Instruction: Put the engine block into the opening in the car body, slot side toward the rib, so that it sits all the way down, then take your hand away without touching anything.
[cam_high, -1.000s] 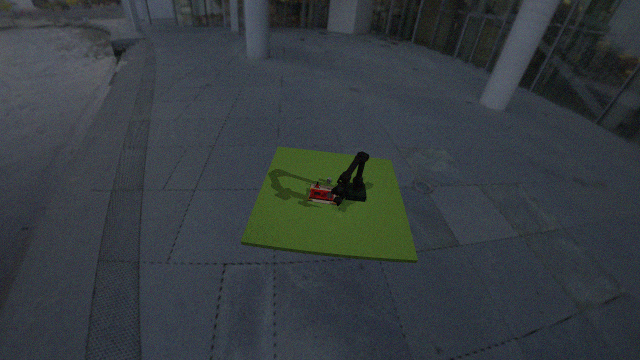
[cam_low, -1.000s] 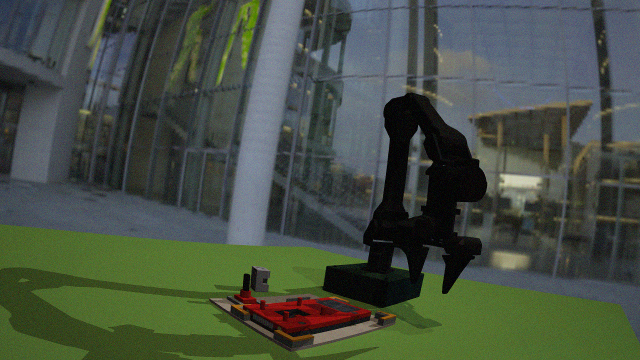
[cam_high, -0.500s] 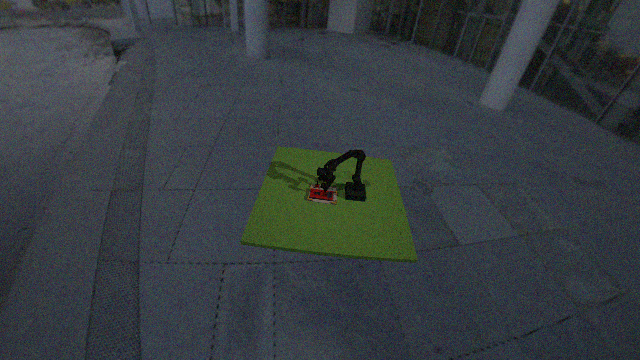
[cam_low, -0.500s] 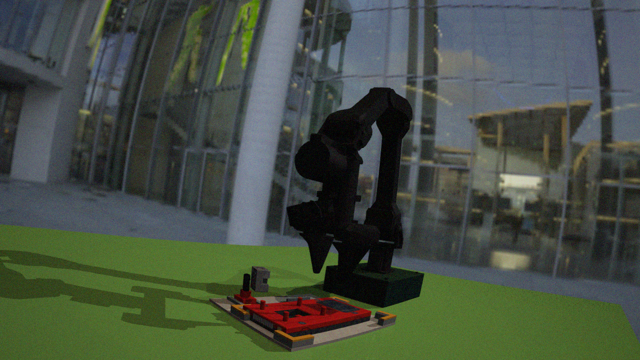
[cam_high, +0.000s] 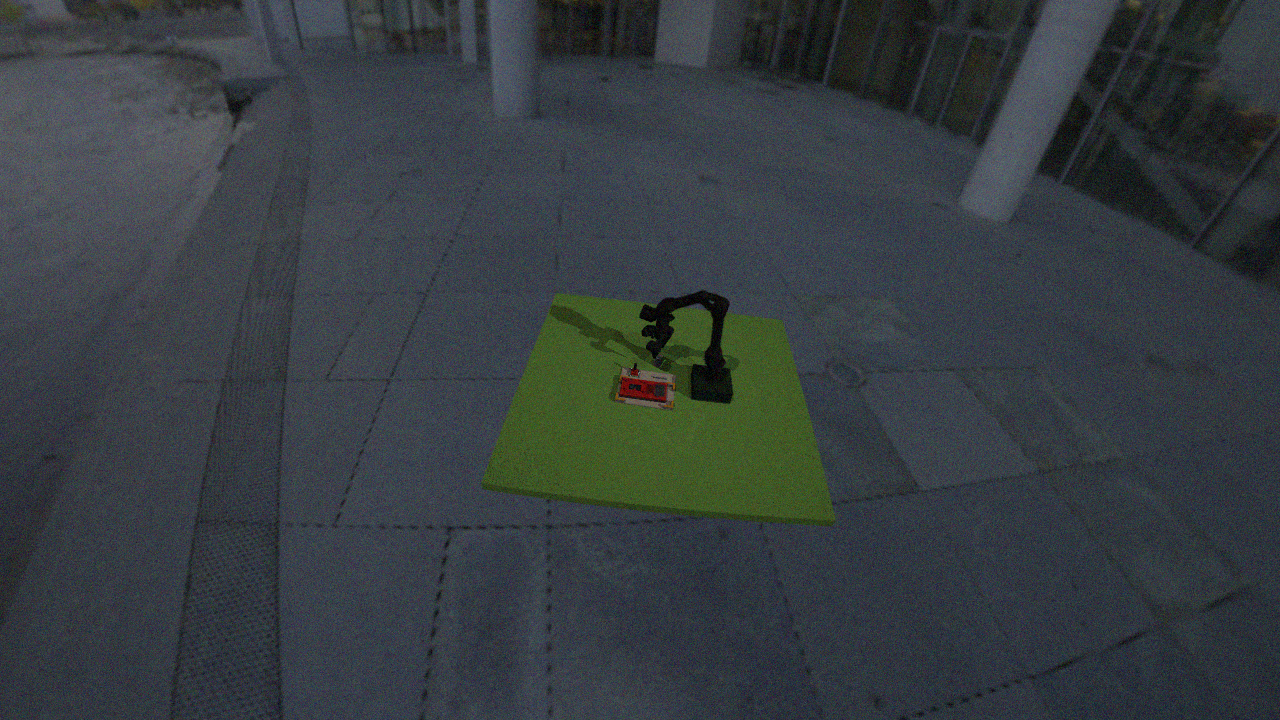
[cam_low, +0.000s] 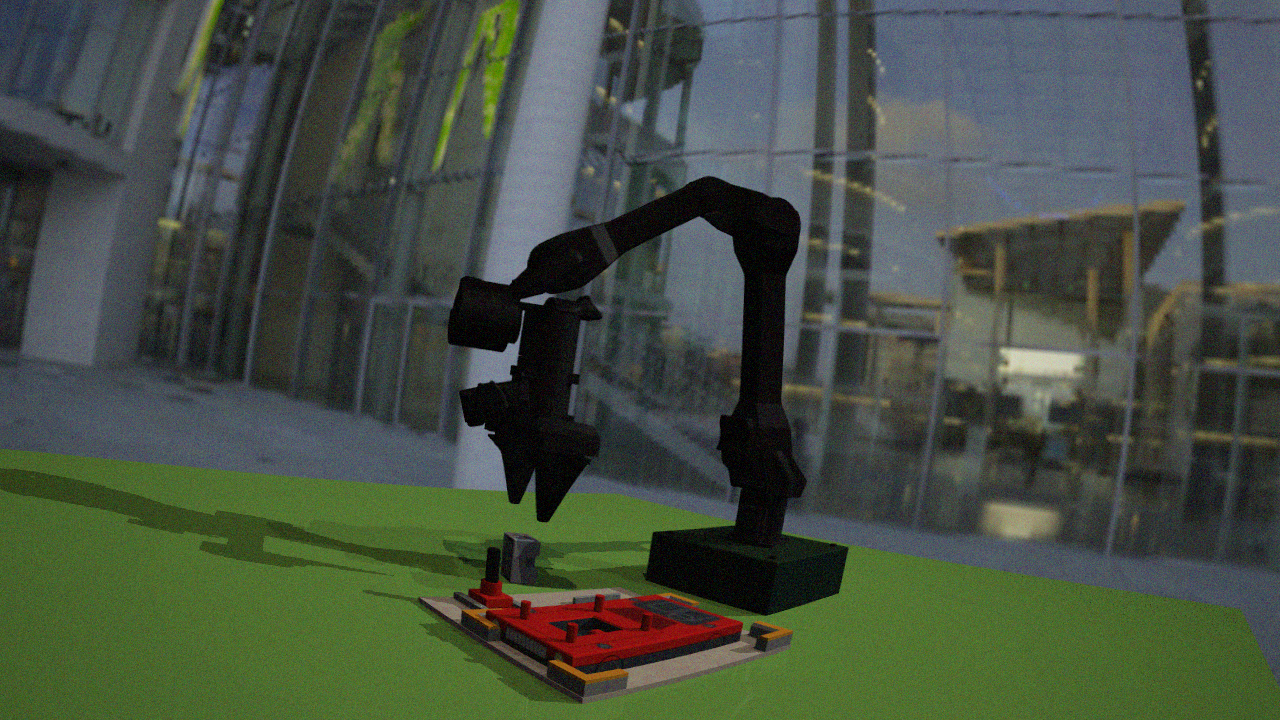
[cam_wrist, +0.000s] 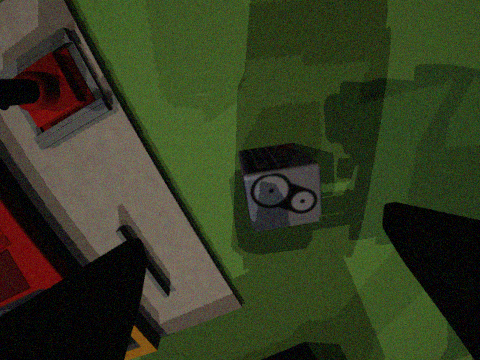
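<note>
Now: the engine block 50 mm below my gripper tip and 10 mm behind it. Round my gripper tip: grey baseplate (160 mm to the left, 70 mm below, 70 mm ahead).
</note>
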